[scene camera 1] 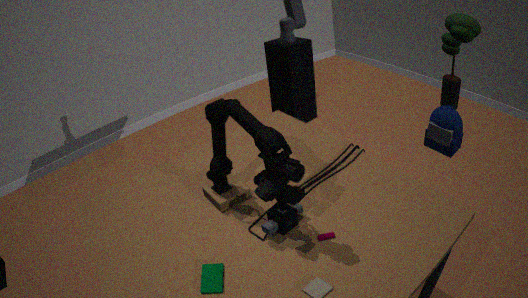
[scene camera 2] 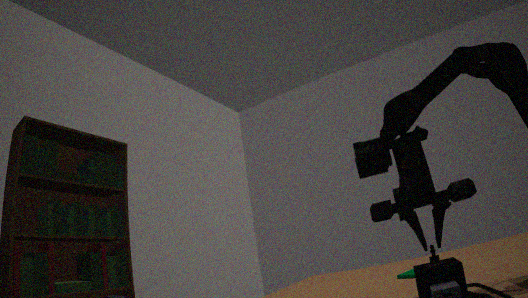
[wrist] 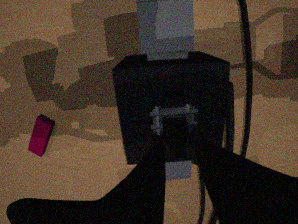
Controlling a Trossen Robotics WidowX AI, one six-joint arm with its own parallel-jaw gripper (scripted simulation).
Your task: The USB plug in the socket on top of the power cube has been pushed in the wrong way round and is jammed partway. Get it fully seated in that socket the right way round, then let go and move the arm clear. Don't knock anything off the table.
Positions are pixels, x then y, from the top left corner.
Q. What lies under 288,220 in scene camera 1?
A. A black power cube.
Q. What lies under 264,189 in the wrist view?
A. My gripper.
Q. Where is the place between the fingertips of my gripper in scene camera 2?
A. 432,249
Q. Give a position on a USB plug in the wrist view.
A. At 175,128
